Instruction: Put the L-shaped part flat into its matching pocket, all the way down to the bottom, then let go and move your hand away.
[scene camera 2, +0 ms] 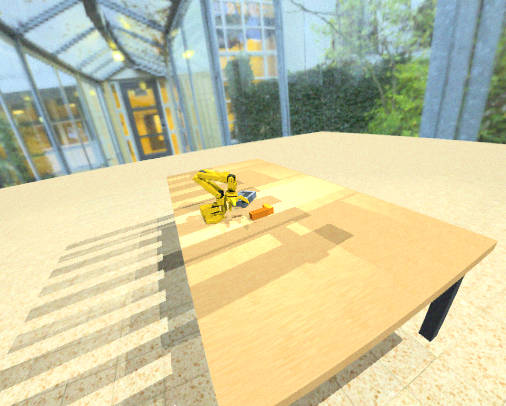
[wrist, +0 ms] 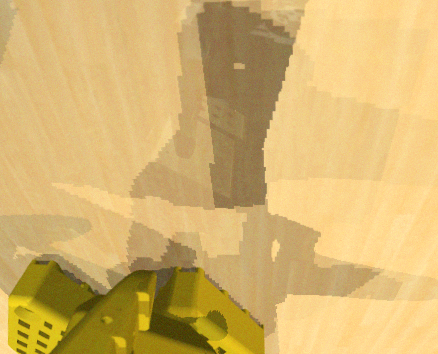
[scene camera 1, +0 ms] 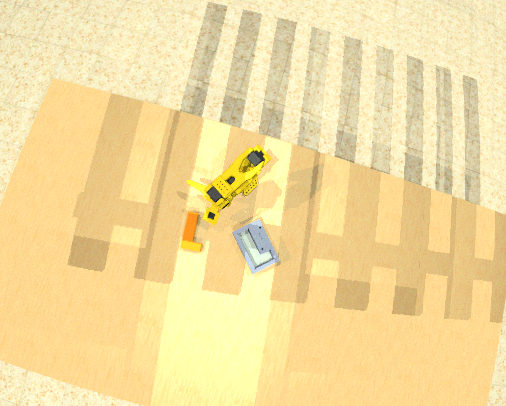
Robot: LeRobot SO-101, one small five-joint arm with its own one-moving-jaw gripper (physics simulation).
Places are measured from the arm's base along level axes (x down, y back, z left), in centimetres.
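Pixels of known places: hand, its tool point: (scene camera 2: pixel 230 210) (wrist: pixel 153 292); arm's base, origin of its link: (scene camera 2: pixel 217 217).
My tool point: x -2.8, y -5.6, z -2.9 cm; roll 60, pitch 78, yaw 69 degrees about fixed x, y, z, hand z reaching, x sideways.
Ahead of a thing's pixels: the offset from my tool point to its top centre. "spot": to the spot under its first point. Level surfaces: height alone.
The orange L-shaped part {dx -0.2, dy -12.1, dz -6.2 cm} (scene camera 1: pixel 190 230) (scene camera 2: pixel 261 213) lies on the table, to the left of the grey pocket block {dx -0.8, dy -11.5, dz +12.7 cm} (scene camera 1: pixel 257 237) (scene camera 2: pixel 246 197) in scene camera 1 and apart from it. The L-shaped pocket {spot: dx +2.3, dy -13.1, dz +12.6 cm} (scene camera 1: pixel 253 251) is empty, with a pale floor. My gripper (scene camera 1: pixel 205 194) (scene camera 2: pixel 239 201) is fully open and empty, above the table beside the arm's base. It is near the end of the part's long leg but not around it. In the wrist view, yellow gripper parts show along the bottom; neither the part nor the block shows clearly there.
The yellow arm (scene camera 1: pixel 240 172) (scene camera 2: pixel 212 182) is folded back over its base near one long edge of the wooden table {dx +2.8 cm} (scene camera 1: pixel 340 350) (scene camera 2: pixel 300 310). The pocket block stands close to the arm. Striped shadows cross the table and floor.
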